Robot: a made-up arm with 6 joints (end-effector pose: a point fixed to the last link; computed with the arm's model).
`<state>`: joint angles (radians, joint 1 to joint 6).
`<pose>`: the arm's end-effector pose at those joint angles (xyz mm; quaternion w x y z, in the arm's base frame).
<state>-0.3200 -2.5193 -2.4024 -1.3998 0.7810 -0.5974</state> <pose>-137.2 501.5 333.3 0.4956 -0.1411 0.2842 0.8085</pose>
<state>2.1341 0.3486 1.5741 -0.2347 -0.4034 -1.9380</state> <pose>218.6 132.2 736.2 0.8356 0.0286 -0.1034 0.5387</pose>
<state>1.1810 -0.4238 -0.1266 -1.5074 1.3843 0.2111</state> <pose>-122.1 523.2 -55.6 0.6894 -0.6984 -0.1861 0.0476</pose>
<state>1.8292 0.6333 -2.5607 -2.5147 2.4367 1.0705</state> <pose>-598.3 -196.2 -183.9 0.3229 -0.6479 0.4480 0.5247</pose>
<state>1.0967 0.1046 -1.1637 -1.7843 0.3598 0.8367</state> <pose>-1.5 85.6 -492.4 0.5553 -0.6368 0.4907 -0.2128</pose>
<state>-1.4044 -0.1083 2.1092 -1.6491 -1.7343 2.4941</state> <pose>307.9 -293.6 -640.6 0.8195 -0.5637 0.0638 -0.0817</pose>
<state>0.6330 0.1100 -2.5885 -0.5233 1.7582 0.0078</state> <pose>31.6 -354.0 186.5 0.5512 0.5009 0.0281 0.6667</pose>
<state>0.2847 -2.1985 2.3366 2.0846 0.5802 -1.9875</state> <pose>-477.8 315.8 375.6 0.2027 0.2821 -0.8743 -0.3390</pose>
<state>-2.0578 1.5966 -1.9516 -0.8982 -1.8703 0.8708</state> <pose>-103.9 118.8 754.0 0.4220 0.3677 0.0661 0.8261</pose>
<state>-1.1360 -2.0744 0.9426 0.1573 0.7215 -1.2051</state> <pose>117.3 -77.5 -452.9 0.0402 -0.8768 0.0918 -0.4702</pose>
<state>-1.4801 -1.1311 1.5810 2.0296 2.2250 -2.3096</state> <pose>-366.3 -74.6 -512.1 0.2554 -0.5424 0.7965 -0.0790</pose>
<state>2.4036 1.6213 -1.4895 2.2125 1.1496 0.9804</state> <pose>-143.2 313.2 225.4 0.2892 0.3051 0.7668 0.4850</pose>
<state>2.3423 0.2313 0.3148 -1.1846 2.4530 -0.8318</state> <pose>382.5 152.5 240.5 0.2323 -0.9182 0.2823 -0.1522</pose>
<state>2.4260 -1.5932 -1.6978 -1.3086 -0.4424 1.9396</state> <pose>-167.2 66.5 -475.1 0.7645 -0.4677 0.4433 0.0142</pose>
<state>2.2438 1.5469 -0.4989 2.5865 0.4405 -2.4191</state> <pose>60.4 50.2 -157.0 0.1598 0.3549 0.6195 -0.6816</pose>
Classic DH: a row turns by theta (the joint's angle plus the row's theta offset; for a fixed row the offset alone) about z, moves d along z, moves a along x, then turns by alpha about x. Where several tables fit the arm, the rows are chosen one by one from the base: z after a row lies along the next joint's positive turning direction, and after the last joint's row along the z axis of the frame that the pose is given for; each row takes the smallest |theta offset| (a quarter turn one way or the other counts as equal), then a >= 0, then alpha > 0; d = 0 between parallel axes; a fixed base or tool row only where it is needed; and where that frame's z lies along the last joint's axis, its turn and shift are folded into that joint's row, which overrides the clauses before.
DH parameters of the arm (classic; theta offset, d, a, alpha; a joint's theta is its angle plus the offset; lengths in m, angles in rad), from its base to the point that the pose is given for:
base (fixed): 0 0.047 0 -1.5708
joint 1: 1.5708 0.077 0.076 1.5708
joint 2: -1.5708 -0.162 0.108 1.5708
joint 3: 0 0.019 -0.355 -1.5708
joint 4: 0 -0.097 -0.118 -1.5708
joint 5: 0 -0.117 -0.012 1.5708
joint 6: 0 0.24 -0.201 1.5708
tool (fixed): 1.5708 0.061 0 0

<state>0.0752 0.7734 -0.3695 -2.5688 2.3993 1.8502</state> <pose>-298.8 584.6 147.8 0.5340 -0.0722 -0.8224 0.1823</pose>
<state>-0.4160 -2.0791 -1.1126 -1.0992 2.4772 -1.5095</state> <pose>71.6 36.5 -239.3 0.4592 -0.4144 0.4649 0.6335</pose>
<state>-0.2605 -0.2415 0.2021 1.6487 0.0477 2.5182</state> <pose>-20.1 148.6 -135.4 0.3655 -0.9225 -0.1172 -0.0403</pose>
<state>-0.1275 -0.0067 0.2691 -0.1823 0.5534 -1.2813</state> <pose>-93.7 442.4 -101.1 0.7402 -0.6487 0.0076 -0.1767</pose>
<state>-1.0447 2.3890 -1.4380 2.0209 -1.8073 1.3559</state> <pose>35.2 -75.6 -289.2 0.4892 -0.6097 0.6227 0.0332</pose>
